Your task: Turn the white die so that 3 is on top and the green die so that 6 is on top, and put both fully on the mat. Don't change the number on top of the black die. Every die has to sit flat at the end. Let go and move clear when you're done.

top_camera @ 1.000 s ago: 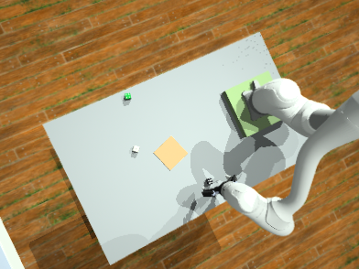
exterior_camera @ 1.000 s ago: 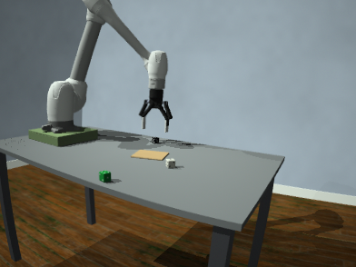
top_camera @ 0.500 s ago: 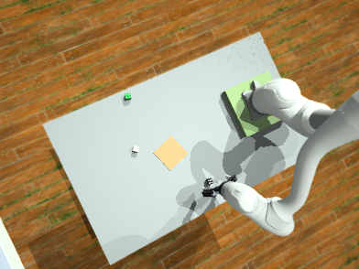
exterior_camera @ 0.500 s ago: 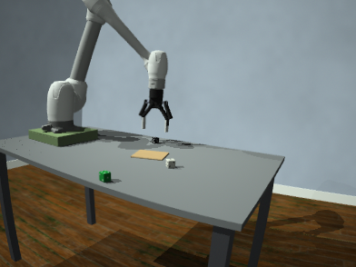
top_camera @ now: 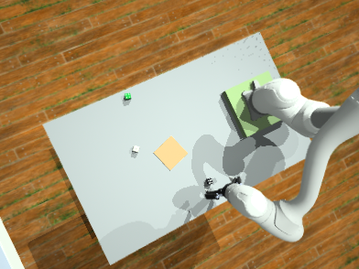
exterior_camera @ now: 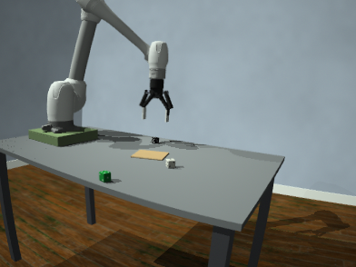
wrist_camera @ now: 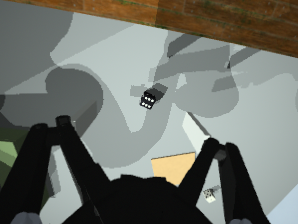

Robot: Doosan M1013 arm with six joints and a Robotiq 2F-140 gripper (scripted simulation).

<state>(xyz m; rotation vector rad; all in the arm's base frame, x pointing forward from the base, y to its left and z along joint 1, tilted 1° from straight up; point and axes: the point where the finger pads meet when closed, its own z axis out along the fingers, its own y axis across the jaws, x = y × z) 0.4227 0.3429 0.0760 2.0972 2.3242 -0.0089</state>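
Right now my hand is 34 cm short of the white die, 33 cm to the left of it and 11 cm above it. The rest, counted from my hand: green die: 62 cm to the right, 29 cm ahead, 11 cm below; black die: 11 cm below, 2 cm ahead, 1 cm to the right; tan mat: 24 cm to the right, 17 cm ahead, 13 cm below.
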